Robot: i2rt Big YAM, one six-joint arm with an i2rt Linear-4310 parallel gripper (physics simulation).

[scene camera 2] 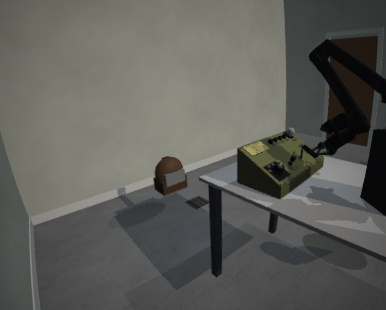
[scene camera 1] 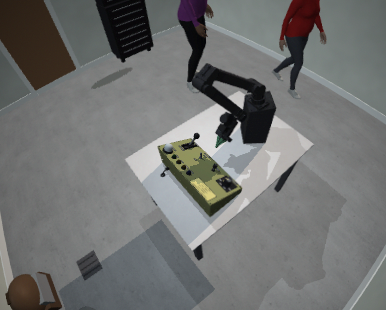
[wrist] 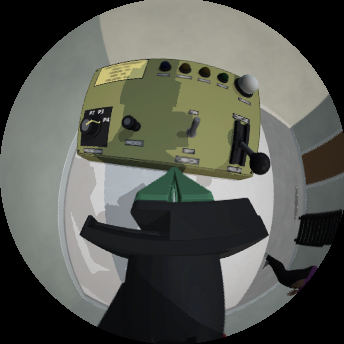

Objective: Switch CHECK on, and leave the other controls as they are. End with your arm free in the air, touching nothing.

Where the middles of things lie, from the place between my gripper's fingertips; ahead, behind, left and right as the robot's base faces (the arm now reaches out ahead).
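Olive-green control box (scene camera 2: pixel 255 161): 40 mm below my hand, 60 mm to the left of it, 170 mm ahead of it.
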